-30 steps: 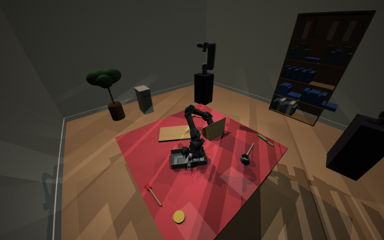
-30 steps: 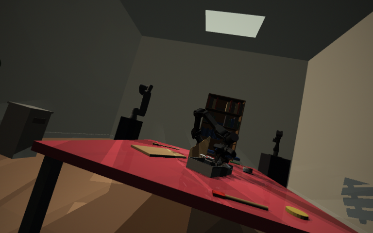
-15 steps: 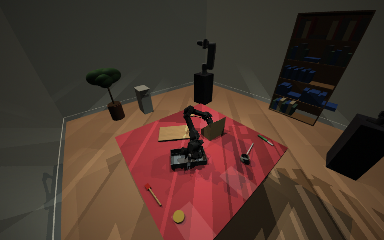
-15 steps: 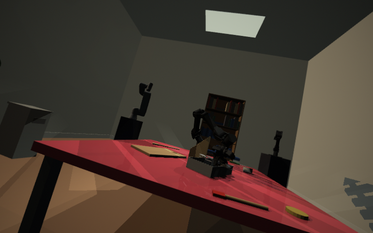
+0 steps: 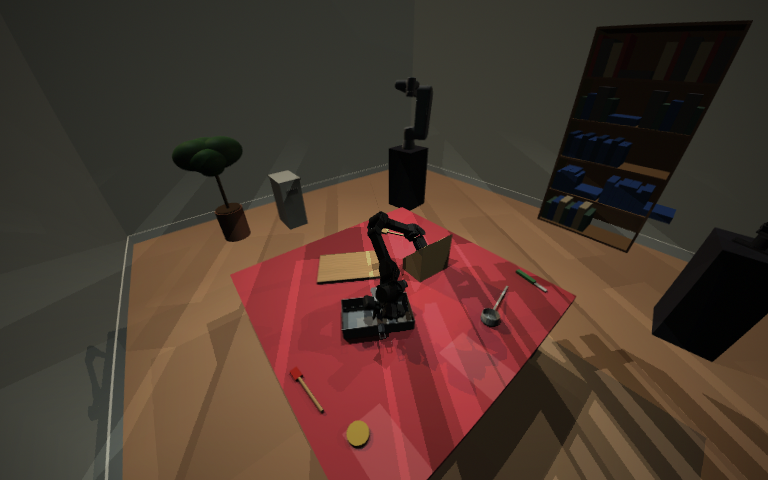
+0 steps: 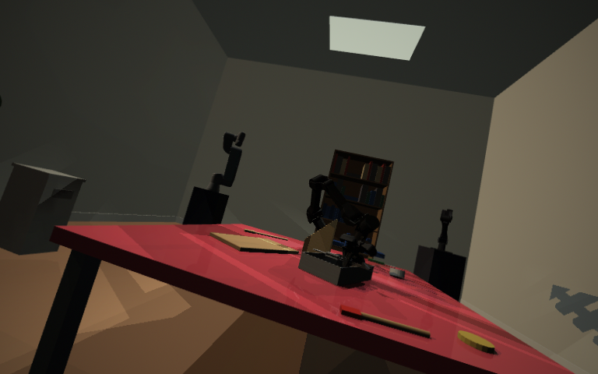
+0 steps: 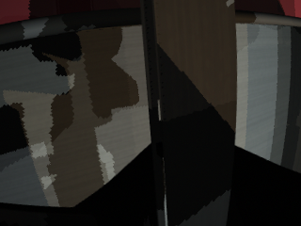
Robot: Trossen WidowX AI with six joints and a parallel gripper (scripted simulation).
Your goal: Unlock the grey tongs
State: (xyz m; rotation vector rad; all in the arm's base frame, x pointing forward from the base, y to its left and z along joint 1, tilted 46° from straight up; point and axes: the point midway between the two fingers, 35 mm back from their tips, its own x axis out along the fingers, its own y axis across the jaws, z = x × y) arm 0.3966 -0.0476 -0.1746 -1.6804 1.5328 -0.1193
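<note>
Right now the roasting tin is 30 mm behind my gripper tip and 20 mm to the right of it. The rest, counted from my gripper tip: red-headed spatula: 370 mm ahead, 30 mm below; then wooden board: 190 mm behind, 390 mm to the right, 30 mm below.
</note>
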